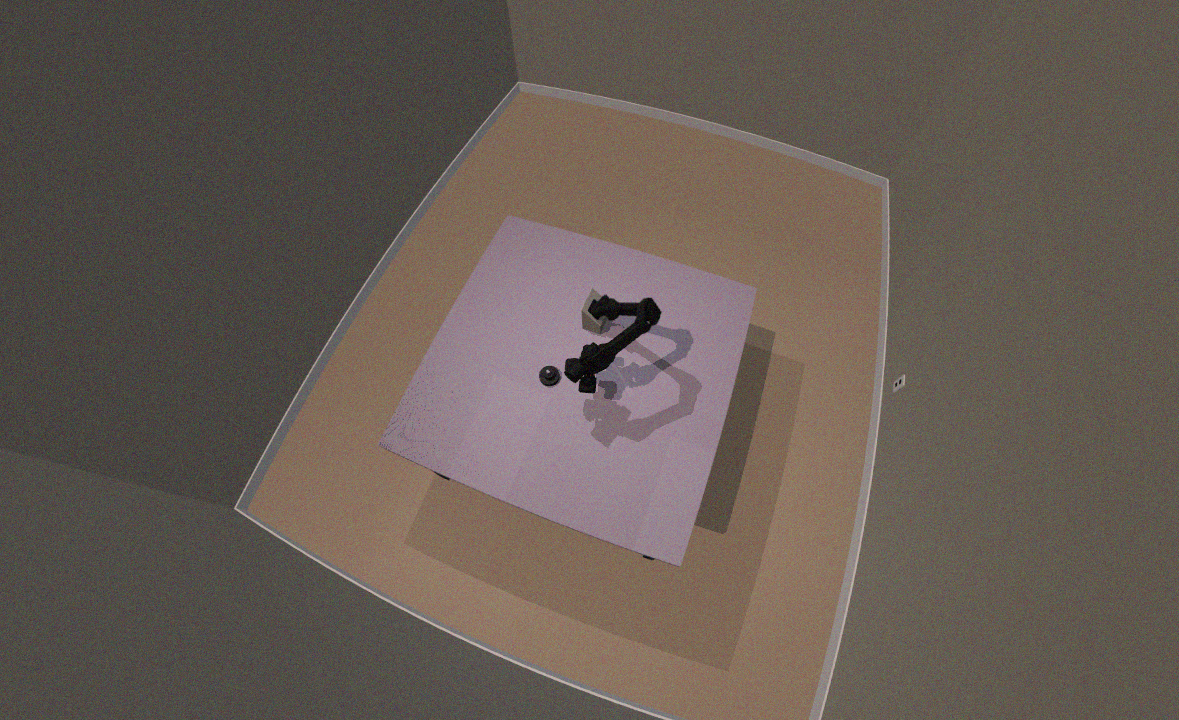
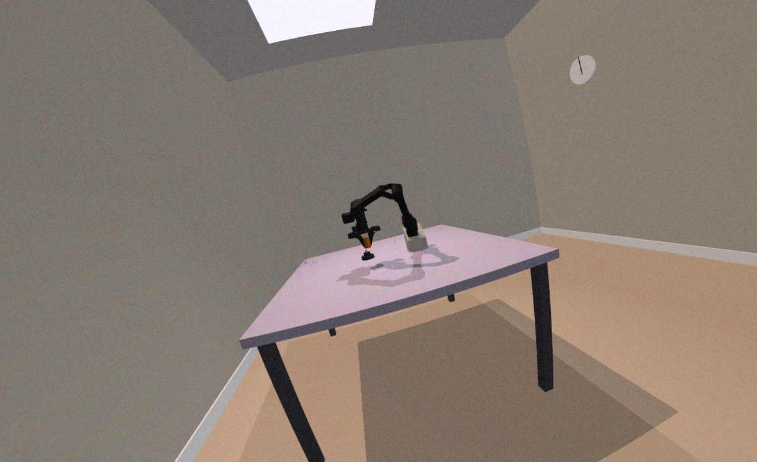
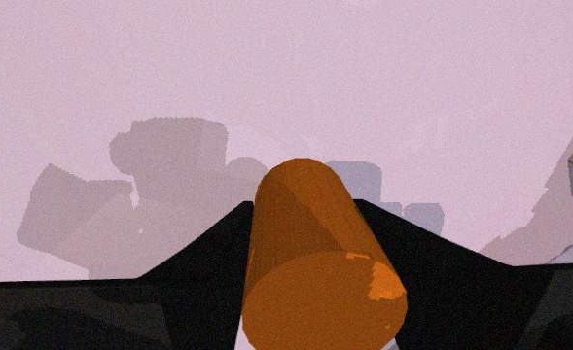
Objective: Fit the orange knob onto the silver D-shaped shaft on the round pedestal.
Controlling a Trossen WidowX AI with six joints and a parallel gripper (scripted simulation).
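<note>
Right now the dark round pedestal is 17 cm to the right of my gripper tip, 8 cm below it and 2 cm ahead of it. From my gripper tip the other things lie so: orange knob (3 cm above).
</note>
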